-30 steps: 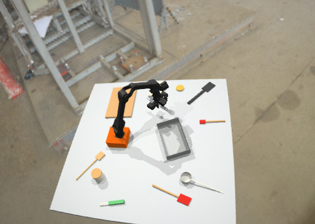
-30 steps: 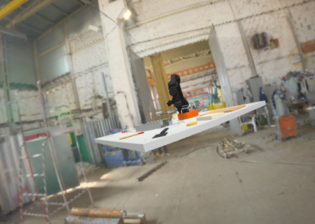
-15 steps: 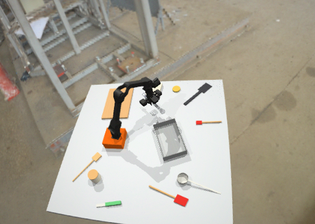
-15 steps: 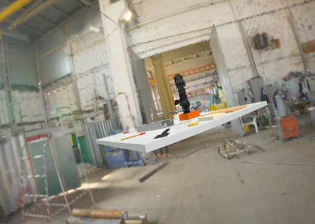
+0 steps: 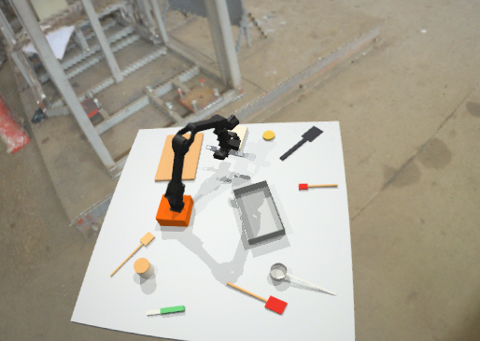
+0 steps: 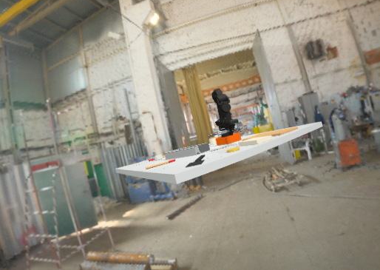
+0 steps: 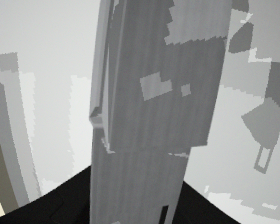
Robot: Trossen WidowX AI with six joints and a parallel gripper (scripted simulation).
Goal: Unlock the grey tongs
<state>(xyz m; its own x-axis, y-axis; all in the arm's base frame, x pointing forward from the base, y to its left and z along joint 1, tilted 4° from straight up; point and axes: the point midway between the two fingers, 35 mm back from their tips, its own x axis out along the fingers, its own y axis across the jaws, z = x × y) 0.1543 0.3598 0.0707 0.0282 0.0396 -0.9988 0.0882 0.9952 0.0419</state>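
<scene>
Now: the yellow lock piece 3 cm behind my gripper tip and 4 cm above it. From my gripper tip the other things lie so: wooden board 32 cm behind, 7 cm below; cream block 4 cm behind, 19 cm to the left, 6 cm below; grey roasting tin 25 cm ahead, 28 cm to the right, 5 cm below.
</scene>
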